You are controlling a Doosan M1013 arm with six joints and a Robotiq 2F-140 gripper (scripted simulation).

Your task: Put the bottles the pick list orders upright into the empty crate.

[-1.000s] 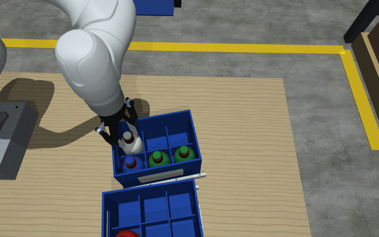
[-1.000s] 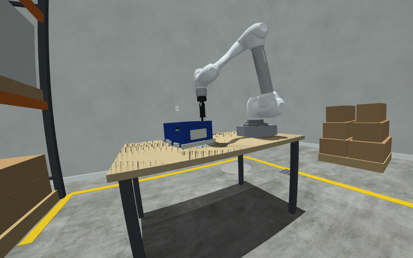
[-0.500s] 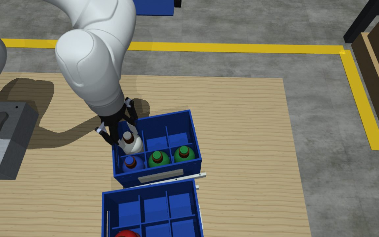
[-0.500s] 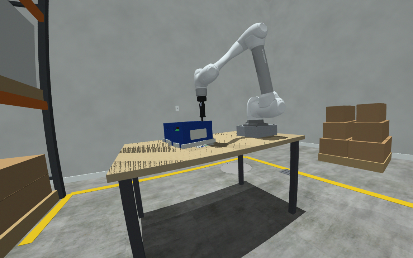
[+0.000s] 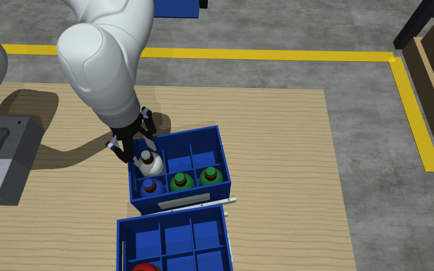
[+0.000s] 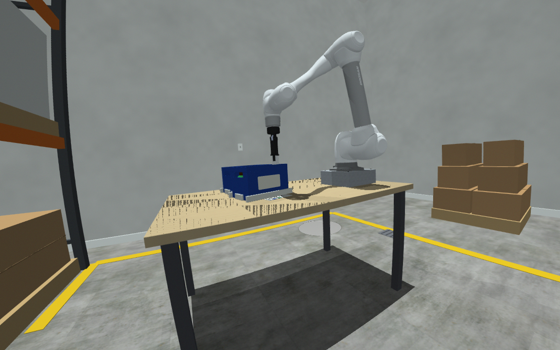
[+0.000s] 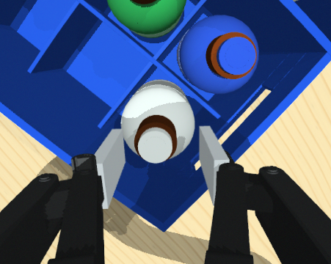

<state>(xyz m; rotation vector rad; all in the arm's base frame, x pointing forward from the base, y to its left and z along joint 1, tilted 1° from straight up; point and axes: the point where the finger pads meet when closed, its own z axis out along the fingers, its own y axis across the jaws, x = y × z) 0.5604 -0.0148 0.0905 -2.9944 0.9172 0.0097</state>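
Right now my hand is 10 cm above the white bottle. From my hand the other things lie so: pick list: 5 cm ahead, 11 cm to the left, 19 cm below; blue bottle: 2 cm ahead, 8 cm to the right, 10 cm below; red bottle: 3 cm ahead, 31 cm to the right, 10 cm below.
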